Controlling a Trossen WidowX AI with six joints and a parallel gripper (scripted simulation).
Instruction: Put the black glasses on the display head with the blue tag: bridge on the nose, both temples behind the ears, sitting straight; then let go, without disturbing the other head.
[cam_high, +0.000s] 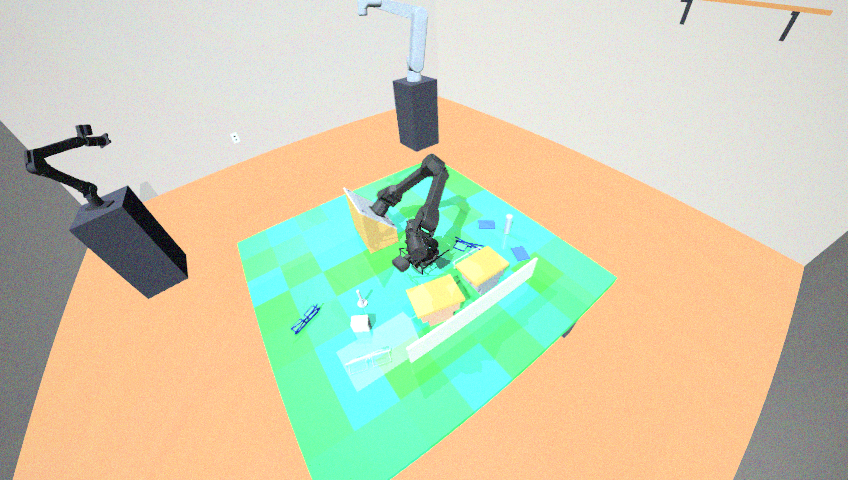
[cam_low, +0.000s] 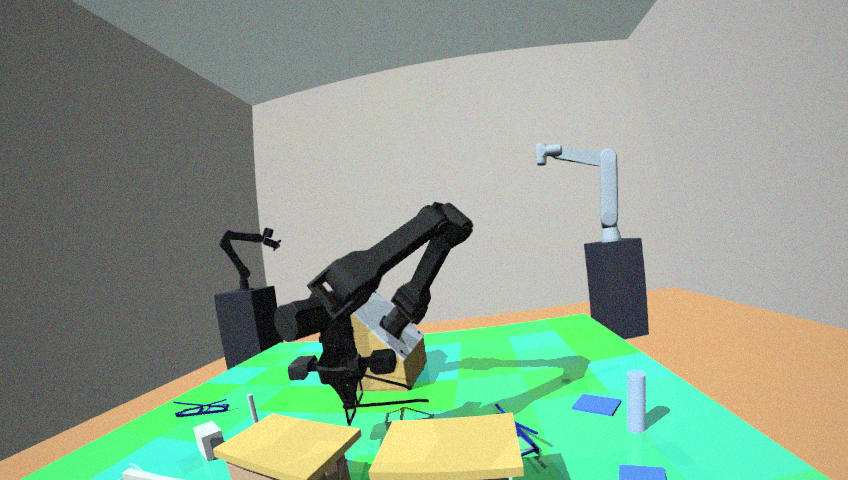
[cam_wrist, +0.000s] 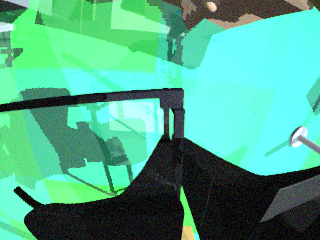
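The white cube is 30 cm to the right of my gripper tip, 5 cm below it and 4 cm ahead of it. Round my gripper tip: long white panel (28 cm ahead, 7 cm to the left, 2 cm below).
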